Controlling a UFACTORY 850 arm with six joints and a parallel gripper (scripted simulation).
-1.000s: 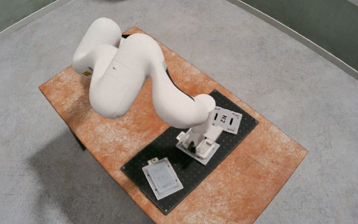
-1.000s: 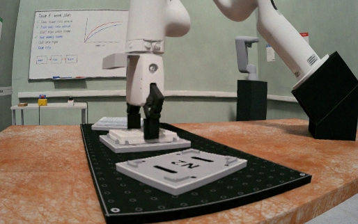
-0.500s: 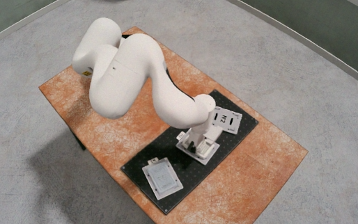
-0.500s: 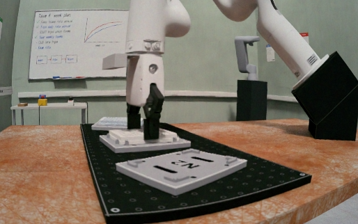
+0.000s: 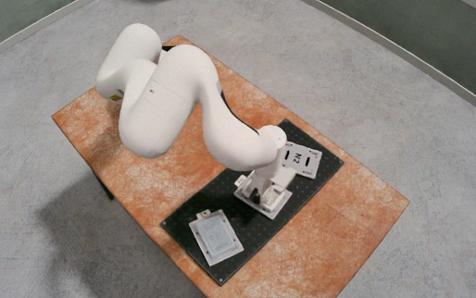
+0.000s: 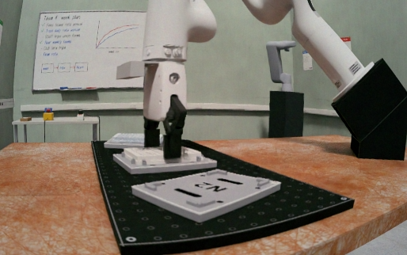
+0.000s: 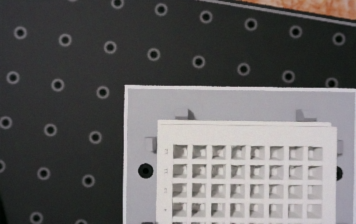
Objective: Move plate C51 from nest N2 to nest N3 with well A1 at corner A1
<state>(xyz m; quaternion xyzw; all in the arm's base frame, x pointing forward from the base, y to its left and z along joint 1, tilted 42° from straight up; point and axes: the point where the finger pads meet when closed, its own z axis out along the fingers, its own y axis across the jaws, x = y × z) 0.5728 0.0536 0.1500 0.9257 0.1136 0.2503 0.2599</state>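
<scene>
Right now the plate is 10 mm below my hand. Round my hand: plate C15: 10 mm behind, 230 mm to the right, 10 mm below; then nest N2: 200 mm to the left, 20 mm below.
</scene>
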